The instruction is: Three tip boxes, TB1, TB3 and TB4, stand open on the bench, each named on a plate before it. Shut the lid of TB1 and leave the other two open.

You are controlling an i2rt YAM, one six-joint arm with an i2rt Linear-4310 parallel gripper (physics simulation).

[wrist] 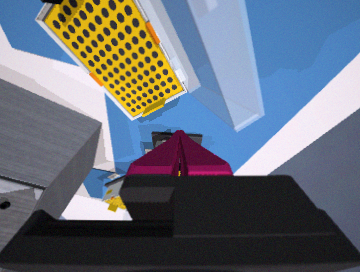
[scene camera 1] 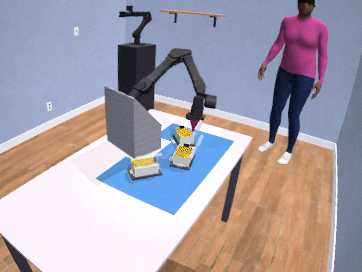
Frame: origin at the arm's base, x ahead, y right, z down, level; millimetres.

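Where they show: gripper, fingertip midpoint: [wrist: 179, 135] [scene camera 1: 192, 131]; arm's base, origin of the base link: [scene camera 1: 129, 102].
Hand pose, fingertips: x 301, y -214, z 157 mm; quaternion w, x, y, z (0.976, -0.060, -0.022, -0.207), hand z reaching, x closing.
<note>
Things, the pixels of their centre, and the offset from my fingertips. "spot": a spot on its surface instead. Level surfaces: height alone.
- back box, body centre: [wrist: 118, 60] [scene camera 1: 184, 131] dx -79, dy -30, dz +37 mm
- middle box, surface spot: [scene camera 1: 181, 156] spot: dx +77, dy +208, dz +40 mm
- blue mat, its level: dz +102 mm
- white table, its level: dz +105 mm
Three white tip boxes with yellow tip racks stand on the blue mat; their name plates cannot be read. The back box [scene camera 1: 184, 136] [wrist: 115, 55] is open, its clear lid [wrist: 230, 65] leaning outward on the right in the wrist view. The middle box [scene camera 1: 181, 158] is open, its clear lid raised; in the wrist view it is mostly hidden behind the fingers. The front-left box [scene camera 1: 145, 169] [wrist: 115, 191] is open, its clear lid [scene camera 1: 157, 157] raised. My gripper [scene camera 1: 193, 131] [wrist: 179, 135] is shut and empty, its magenta fingertips pointing down beside the back box, on its lid side.
A grey upright panel block [scene camera 1: 127, 122] [wrist: 45, 120] stands left of the boxes. The blue mat [scene camera 1: 172, 197] lies on the white table [scene camera 1: 75, 215]. A person [scene camera 1: 300, 55] stands beyond the table's right side. A second arm sits on a black pedestal [scene camera 1: 136, 70] behind.
</note>
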